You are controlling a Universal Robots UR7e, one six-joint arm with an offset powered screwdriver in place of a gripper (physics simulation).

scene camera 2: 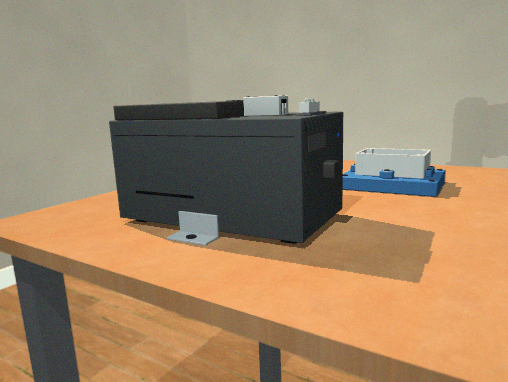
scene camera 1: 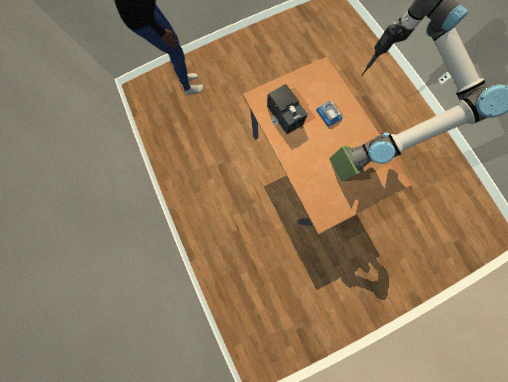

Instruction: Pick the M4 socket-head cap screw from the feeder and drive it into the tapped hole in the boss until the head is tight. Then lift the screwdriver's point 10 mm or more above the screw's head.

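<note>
The screwdriver (scene camera 1: pixel 363 73), my gripper, points down and left at the upper right in scene camera 1, beyond the table's edge in that view and apart from the feeder and the housing. Whether a screw is on its point is too small to tell. The dark box-shaped feeder (scene camera 1: pixel 283 100) (scene camera 2: pixel 210 170) stands on the table, with light grey blocks on its top. The M4 screw cannot be made out. An open light grey housing (scene camera 1: pixel 330 110) (scene camera 2: pixel 392 165) sits in a blue fixture (scene camera 2: pixel 395 186); the boss and its tapped hole cannot be made out.
The orange-brown table (scene camera 1: pixel 310 160) (scene camera 2: pixel 470 240) bears the feeder and fixture. A green block (scene camera 1: pixel 345 164) is at the arm's base end. A grey bracket (scene camera 2: pixel 198 225) stands against the feeder's side. A person (scene camera 1: pixel 175 55) stands beyond the table at the upper left.
</note>
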